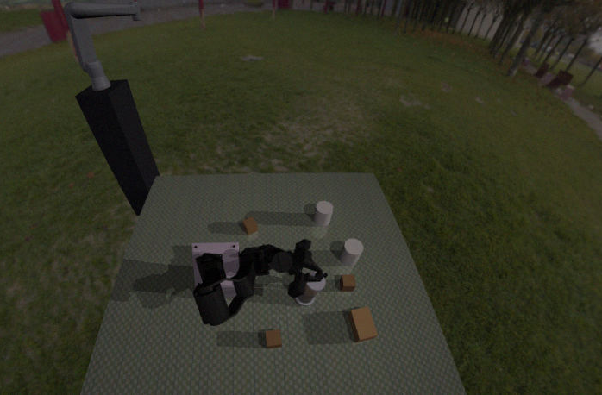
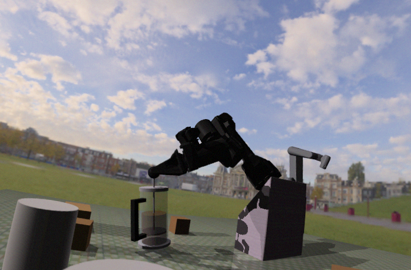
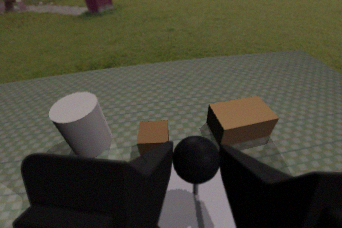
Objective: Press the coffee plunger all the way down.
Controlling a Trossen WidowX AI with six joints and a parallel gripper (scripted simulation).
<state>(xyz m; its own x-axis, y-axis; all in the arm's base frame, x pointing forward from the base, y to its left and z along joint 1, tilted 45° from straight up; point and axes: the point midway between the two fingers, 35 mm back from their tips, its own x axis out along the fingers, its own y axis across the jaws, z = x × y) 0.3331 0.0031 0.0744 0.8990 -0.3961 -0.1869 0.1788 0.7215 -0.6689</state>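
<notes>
The coffee press is 1 cm behind my gripper tip, 1 cm to the left of it and 9 cm below it.
</notes>
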